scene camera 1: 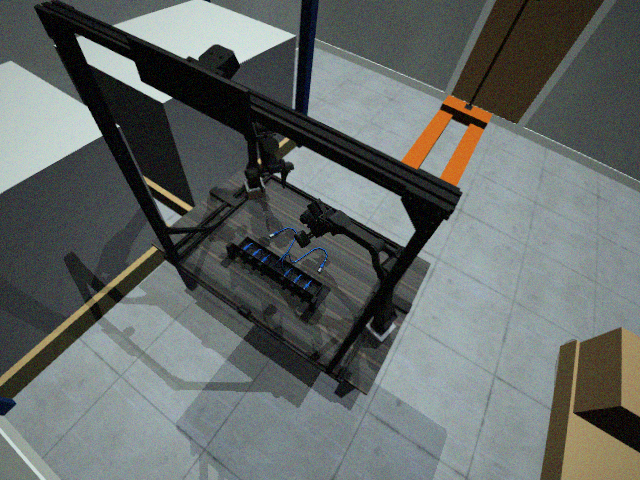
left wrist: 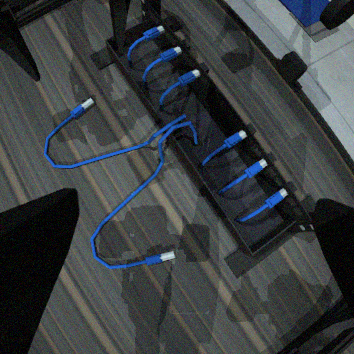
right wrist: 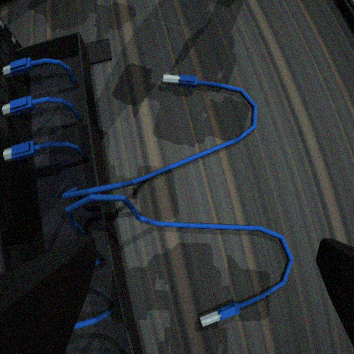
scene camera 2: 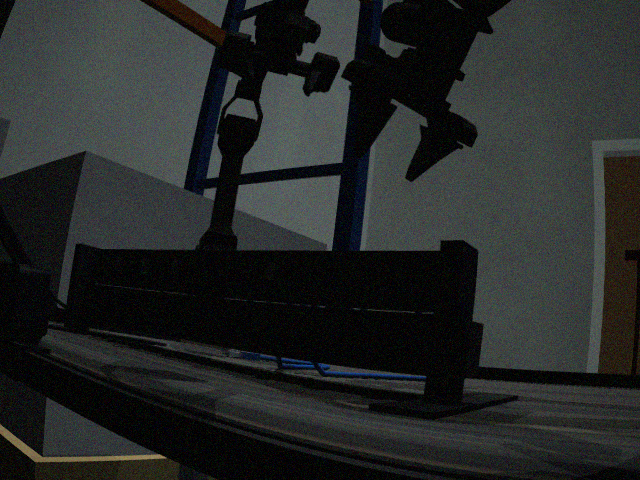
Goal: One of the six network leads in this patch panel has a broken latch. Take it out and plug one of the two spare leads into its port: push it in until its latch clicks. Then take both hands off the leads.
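Frame: origin at the left arm's base, x ahead, y left, z up, level; centimetres.
Where they show: left gripper, between the fingertips: (scene camera 1: pixel 273 190) (left wrist: pixel 200 206) (scene camera 2: pixel 280 86); right gripper, between the fingertips: (scene camera 1: pixel 307 233) (left wrist: pixel 78 65) (right wrist: pixel 209 250) (scene camera 2: pixel 384 169); left arm's base, origin of its link: (scene camera 1: pixel 254 183); right arm's base, origin of its link: (scene camera 1: pixel 380 325).
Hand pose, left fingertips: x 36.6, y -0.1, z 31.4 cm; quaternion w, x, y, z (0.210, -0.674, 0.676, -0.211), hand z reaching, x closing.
Observation:
Things, the pixels of their top centre, and the offset from my left fingertips. "*": a spot on its surface instead. Level surfaces: height alone.
- black patch panel, a spot on its surface: (right wrist: pixel 92 100) * dx +3.5, dy -7.2, dz -35.3 cm
- spare plug, a spot on its surface: (right wrist: pixel 220 315) * dx +21.4, dy +17.3, dz -37.3 cm
- table, height of its surface: dz -38.3 cm
The black patch panel (scene camera 1: pixel 315 297) (scene camera 2: pixel 258 279) (left wrist: pixel 225 214) (right wrist: pixel 92 100) stands on the table. Six blue leads are in it, three either side of a middle gap; which latch is broken is too small to tell. Two blue spare leads lie beside it, their plugs (scene camera 1: pixel 271 235) (left wrist: pixel 82 107) (right wrist: pixel 180 79) and their blue cable (scene camera 2: pixel 310 365) loose on the wood. My left gripper (left wrist: pixel 200 206) is open and empty, high above panel and leads. My right gripper (scene camera 2: pixel 392 149) (right wrist: pixel 209 250) is open and empty above the table. In its wrist view a spare plug (right wrist: pixel 220 315) shows between the fingers, below them. The left finger hides part of the panel.
A black gantry frame (scene camera 1: pixel 330 136) spans the table (scene camera 1: pixel 310 338). White-topped blocks (scene camera 1: pixel 222 31) stand behind at the left, an orange pallet jack (scene camera 1: pixel 457 160) at the upper right and cardboard boxes (scene camera 1: pixel 599 361) at the lower right.

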